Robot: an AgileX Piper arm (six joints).
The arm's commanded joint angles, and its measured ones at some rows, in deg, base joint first. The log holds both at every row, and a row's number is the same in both.
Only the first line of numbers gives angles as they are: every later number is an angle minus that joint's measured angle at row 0.
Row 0, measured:
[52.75 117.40 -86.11 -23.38 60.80 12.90]
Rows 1 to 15, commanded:
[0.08 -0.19 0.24 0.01 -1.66 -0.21]
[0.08 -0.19 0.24 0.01 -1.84 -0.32]
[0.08 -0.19 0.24 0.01 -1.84 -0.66]
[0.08 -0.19 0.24 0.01 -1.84 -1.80]
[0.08 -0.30 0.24 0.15 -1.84 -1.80]
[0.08 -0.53 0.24 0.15 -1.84 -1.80]
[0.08 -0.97 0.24 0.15 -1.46 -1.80]
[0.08 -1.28 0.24 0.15 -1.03 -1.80]
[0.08 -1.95 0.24 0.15 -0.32 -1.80]
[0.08 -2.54 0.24 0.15 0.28 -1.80]
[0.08 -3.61 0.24 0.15 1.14 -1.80]
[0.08 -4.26 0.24 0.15 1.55 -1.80]
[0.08 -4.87 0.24 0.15 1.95 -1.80]
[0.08 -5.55 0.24 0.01 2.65 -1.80]
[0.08 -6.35 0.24 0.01 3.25 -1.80]
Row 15, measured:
[0.00 -3.45 0.02 0.14 0.87 -1.48]
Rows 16 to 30, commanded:
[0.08 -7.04 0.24 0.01 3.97 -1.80]
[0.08 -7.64 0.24 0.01 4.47 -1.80]
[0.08 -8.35 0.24 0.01 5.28 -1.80]
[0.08 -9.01 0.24 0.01 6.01 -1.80]
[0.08 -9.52 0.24 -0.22 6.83 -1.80]
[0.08 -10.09 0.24 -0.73 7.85 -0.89]
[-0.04 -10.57 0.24 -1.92 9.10 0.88]
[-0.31 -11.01 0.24 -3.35 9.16 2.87]
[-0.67 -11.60 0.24 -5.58 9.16 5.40]
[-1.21 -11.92 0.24 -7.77 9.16 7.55]
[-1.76 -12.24 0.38 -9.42 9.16 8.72]
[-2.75 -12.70 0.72 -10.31 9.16 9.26]
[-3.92 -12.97 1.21 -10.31 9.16 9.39]
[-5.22 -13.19 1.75 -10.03 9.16 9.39]
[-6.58 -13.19 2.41 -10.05 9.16 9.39]
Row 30, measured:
[-2.22 -11.98 0.63 -8.09 8.27 7.44]
